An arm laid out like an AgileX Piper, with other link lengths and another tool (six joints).
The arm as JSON. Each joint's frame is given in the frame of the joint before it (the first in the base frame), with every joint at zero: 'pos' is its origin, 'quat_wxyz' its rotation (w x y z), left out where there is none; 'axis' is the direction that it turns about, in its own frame. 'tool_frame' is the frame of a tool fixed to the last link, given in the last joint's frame.
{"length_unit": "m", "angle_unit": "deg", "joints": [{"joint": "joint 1", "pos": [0.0, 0.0, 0.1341], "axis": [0.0, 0.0, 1.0]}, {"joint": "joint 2", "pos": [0.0, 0.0, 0.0], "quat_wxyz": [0.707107, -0.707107, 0.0, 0.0], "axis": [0.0, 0.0, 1.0]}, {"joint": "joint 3", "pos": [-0.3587, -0.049, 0.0], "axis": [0.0, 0.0, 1.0]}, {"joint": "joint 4", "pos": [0.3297, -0.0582, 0.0], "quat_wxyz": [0.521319, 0.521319, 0.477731, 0.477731], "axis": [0.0, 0.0, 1.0]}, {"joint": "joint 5", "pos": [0.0, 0.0, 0.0], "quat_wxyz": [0.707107, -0.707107, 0.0, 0.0], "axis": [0.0, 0.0, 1.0]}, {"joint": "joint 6", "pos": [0.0, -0.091, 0.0], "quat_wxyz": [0.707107, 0.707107, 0.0, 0.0], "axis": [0.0, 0.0, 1.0]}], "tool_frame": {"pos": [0.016, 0.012, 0.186], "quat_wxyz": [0.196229, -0.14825, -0.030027, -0.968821]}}
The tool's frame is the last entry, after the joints.
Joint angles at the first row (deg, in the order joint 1, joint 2, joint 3, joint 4, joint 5, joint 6):
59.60, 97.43, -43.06, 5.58, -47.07, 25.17
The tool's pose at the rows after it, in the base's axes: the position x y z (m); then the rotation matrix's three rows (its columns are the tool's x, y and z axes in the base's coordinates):
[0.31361 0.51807 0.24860], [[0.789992 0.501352 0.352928], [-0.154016 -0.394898 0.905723], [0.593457 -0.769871 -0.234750]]
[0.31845 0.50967 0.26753], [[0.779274 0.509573 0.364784], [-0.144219 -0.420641 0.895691], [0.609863 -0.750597 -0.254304]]
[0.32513 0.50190 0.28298], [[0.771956 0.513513 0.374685], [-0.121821 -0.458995 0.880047], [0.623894 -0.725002 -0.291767]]
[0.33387 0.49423 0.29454], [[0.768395 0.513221 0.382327], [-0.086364 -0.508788 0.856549], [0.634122 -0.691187 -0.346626]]
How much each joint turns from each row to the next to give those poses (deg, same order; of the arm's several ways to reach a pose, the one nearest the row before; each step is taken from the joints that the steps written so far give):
-0.72, -3.29, -0.40, 0.10, 3.92, -1.62
-0.95, -3.20, -1.10, 0.05, 5.08, -2.00
-1.16, -2.74, -1.92, -0.04, 6.49, -2.30
-1.40, -2.10, -2.76, -0.08, 7.73, -2.68

